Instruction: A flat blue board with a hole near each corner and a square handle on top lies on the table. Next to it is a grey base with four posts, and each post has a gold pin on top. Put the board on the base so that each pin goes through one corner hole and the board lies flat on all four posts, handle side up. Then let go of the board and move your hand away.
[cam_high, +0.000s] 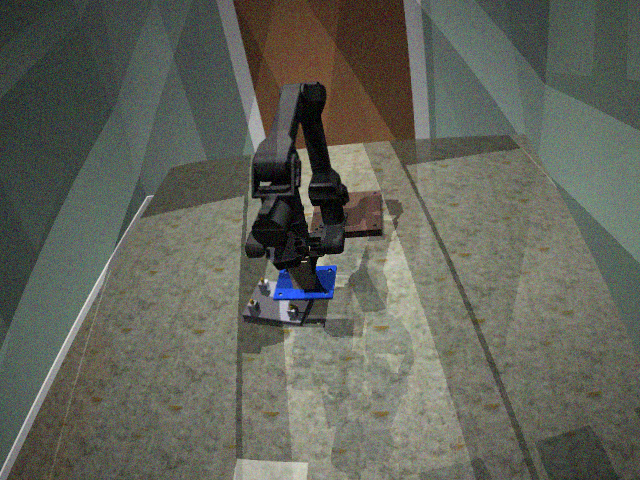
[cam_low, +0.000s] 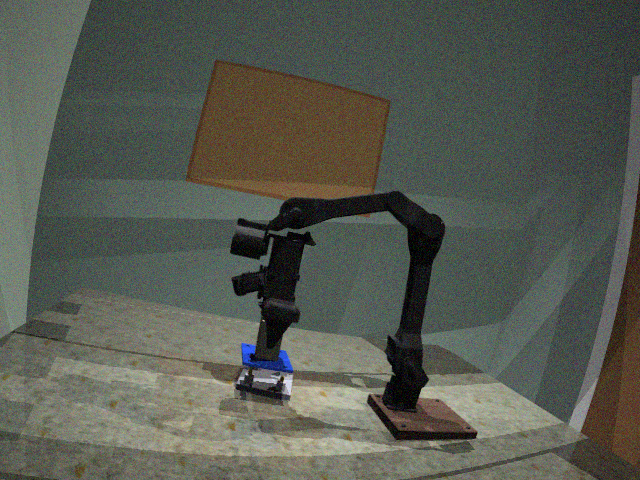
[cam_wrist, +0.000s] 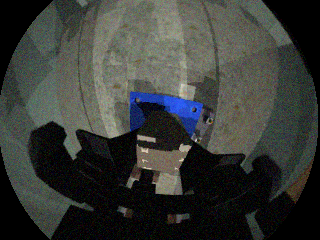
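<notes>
The grey base lies 11 cm below my gripper tip, 8 cm to the right of it and 1 cm behind it. Also, from my gripper tip: blue board: 1 cm below.
</notes>
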